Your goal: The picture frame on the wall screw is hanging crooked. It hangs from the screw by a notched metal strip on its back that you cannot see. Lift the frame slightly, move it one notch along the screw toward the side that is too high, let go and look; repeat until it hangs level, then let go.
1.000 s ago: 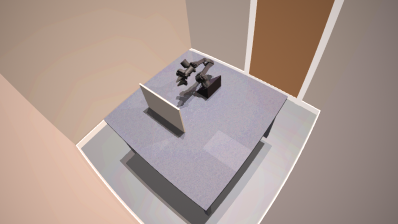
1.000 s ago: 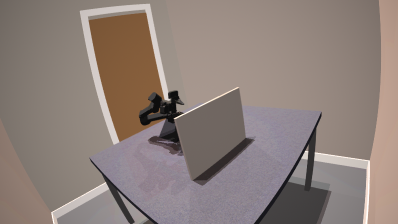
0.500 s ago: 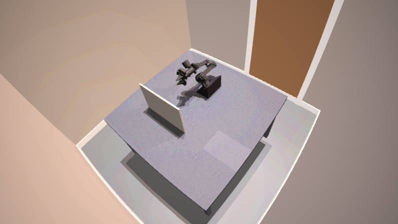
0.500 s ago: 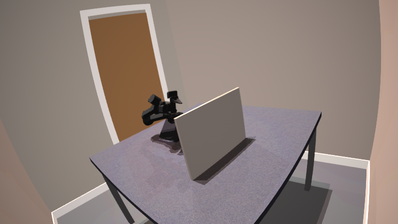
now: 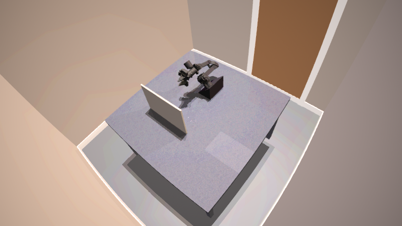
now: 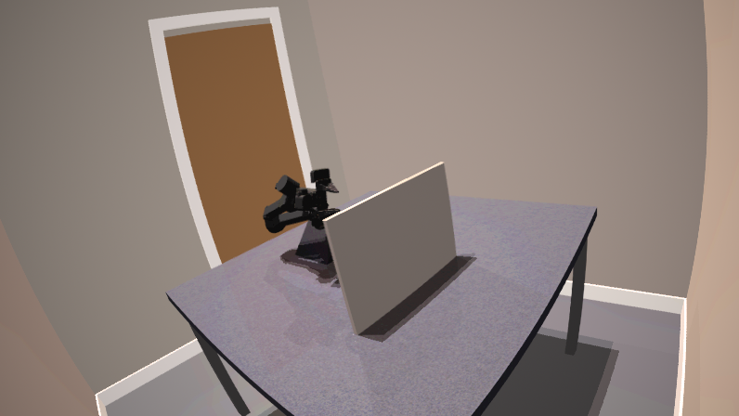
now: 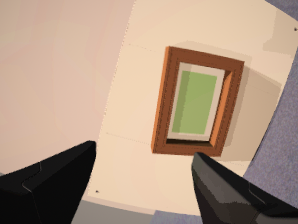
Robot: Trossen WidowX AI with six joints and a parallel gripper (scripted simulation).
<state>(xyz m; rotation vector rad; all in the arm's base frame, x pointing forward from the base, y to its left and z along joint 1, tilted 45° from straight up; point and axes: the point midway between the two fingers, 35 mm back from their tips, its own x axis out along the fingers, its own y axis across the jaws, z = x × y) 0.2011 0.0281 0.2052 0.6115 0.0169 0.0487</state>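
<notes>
The brown wooden picture frame is 20 cm ahead of my gripper tip, 1 cm to the left of it and 9 cm below it. Round my gripper tip: wall panel 21 cm ahead, 3 cm to the left, 11 cm below.
</notes>
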